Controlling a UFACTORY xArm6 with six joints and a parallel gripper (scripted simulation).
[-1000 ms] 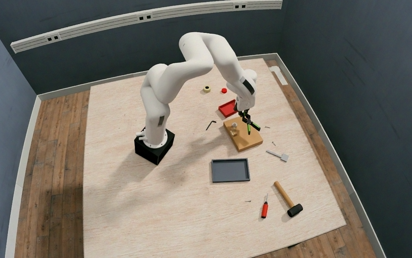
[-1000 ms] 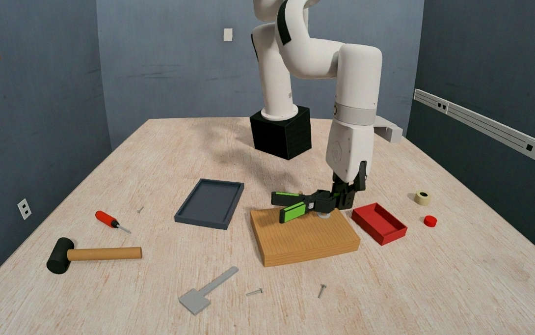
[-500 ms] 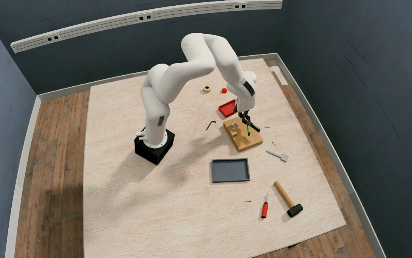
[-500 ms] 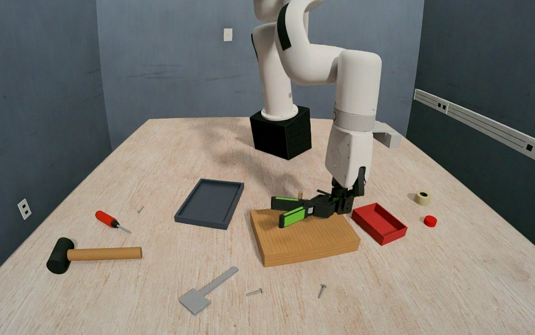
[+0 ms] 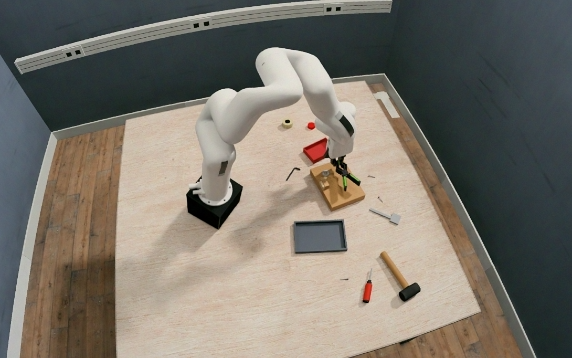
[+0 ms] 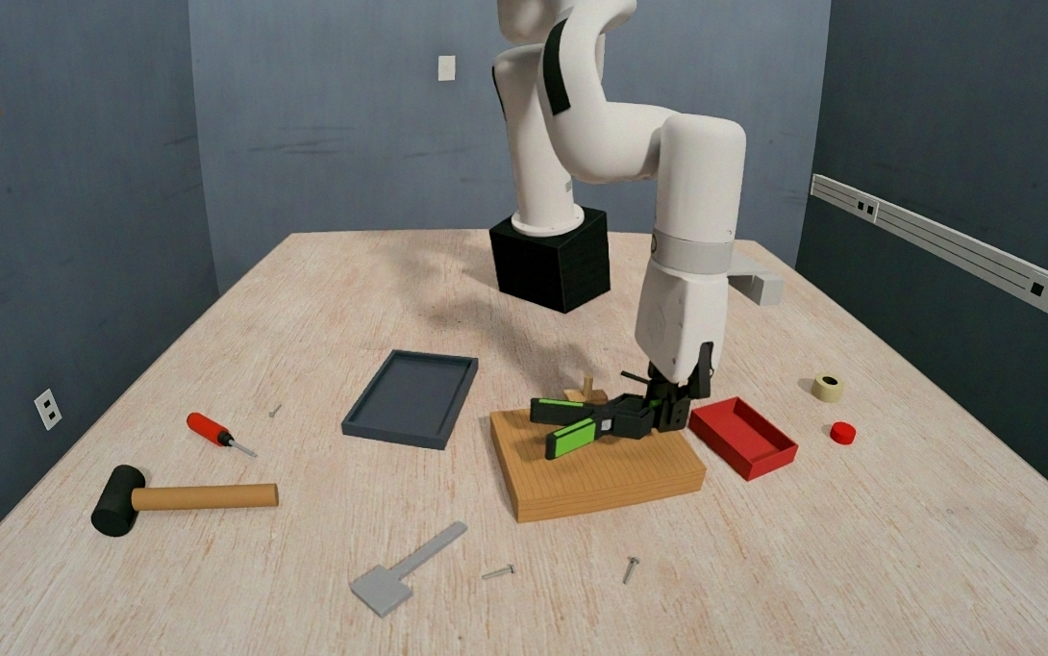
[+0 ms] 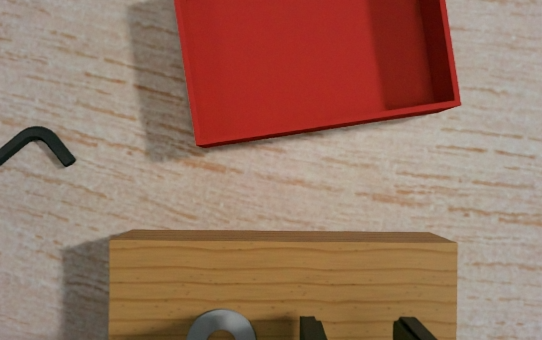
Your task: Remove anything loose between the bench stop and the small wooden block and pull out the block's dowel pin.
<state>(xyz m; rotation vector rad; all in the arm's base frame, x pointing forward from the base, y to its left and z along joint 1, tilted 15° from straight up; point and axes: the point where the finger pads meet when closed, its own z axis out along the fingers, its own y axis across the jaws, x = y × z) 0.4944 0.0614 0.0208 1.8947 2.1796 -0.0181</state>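
The washer lies 50 mm below my hand, 50 mm behind it and 10 mm to the right of it. From my hand the other things lie so: small wooden block: 70 mm to the right, 70 mm behind, 40 mm below; dowel pin: 70 mm to the right, 70 mm behind, 30 mm below; red tray: 120 mm to the left, 80 mm below, 30 mm behind.
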